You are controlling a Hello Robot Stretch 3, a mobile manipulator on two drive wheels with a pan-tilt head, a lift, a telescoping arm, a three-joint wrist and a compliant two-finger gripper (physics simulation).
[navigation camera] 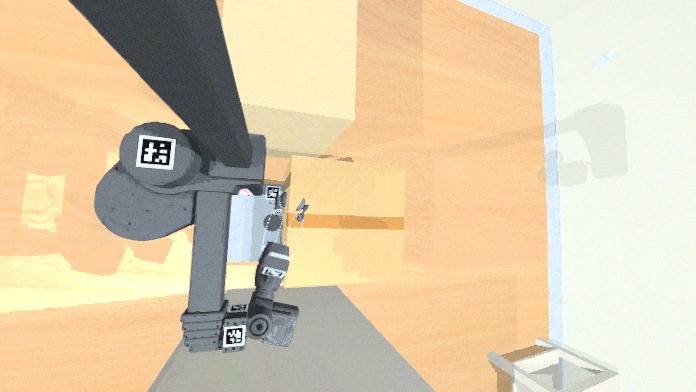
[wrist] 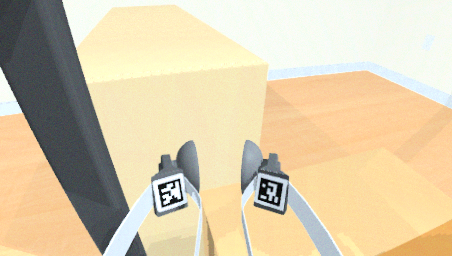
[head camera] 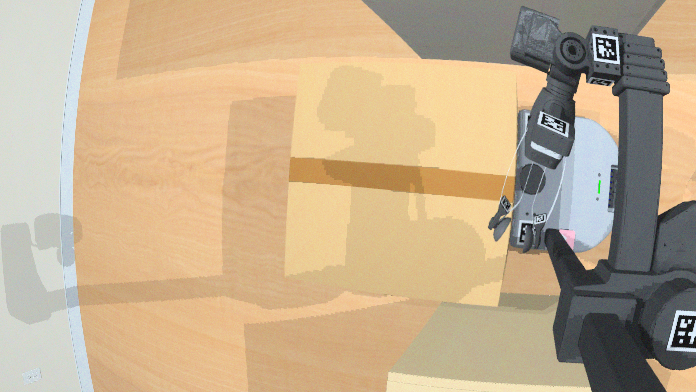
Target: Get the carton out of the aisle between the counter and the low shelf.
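Seen in the pictures: gripper, fingertip midpoint: (navigation camera: 294,195) (head camera: 510,245); robot's base, link origin: (navigation camera: 271,221) (head camera: 531,179).
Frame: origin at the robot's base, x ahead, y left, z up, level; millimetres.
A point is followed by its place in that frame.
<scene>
The large tan carton (head camera: 450,110) @[x 185, y -114, z 406 mm] (navigation camera: 345,192) @[x 253, y 133, z 406 mm] (wrist: 320,200), with an orange tape strip, stands upright on the floor beside my base (head camera: 590,150) @[x -158, y -88, z 160 mm] (navigation camera: 242,235) @[x -114, y -58, z 160 mm]. It lies across the gap between a grey block (head camera: 480,30) @[x 131, y -321, z 312 mm] (navigation camera: 320,335) @[x 156, y -320, z 522 mm] and a cream block (head camera: 450,335) @[x 139, y 328, z 394 mm] (navigation camera: 300,55) @[x 37, y 487, z 611 mm] (wrist: 180,115); I cannot tell which is the counter and which the low shelf. The carton's wall-side part reaches past the ends of both. My gripper (head camera: 516,233) @[x 44, y 96, z 619 mm] (navigation camera: 293,202) @[x 44, y 96, z 619 mm] (wrist: 219,158) @[x 44, y 96, z 619 mm] is open and empty. It hangs above the carton's base-side edge, one finger over its top. Contact between carton and base is hidden.
A wall (head camera: 35,125) @[x 2117, y -115, z 268 mm] (navigation camera: 625,225) @[x 2114, y 51, z 448 mm] with a pale skirting runs beyond the wood floor (head camera: 150,150) @[x 1408, y -5, z 1 mm] (navigation camera: 475,200) @[x 1336, y 181, z 0 mm] (wrist: 320,110), on the carton's far side. A white open frame (navigation camera: 595,375) @[x 1851, y -838, z 406 mm] stands by the wall in the navigation view. My mast (navigation camera: 185,65) @[x -59, y 116, z 1129 mm] (wrist: 55,115) passes near the cream block.
</scene>
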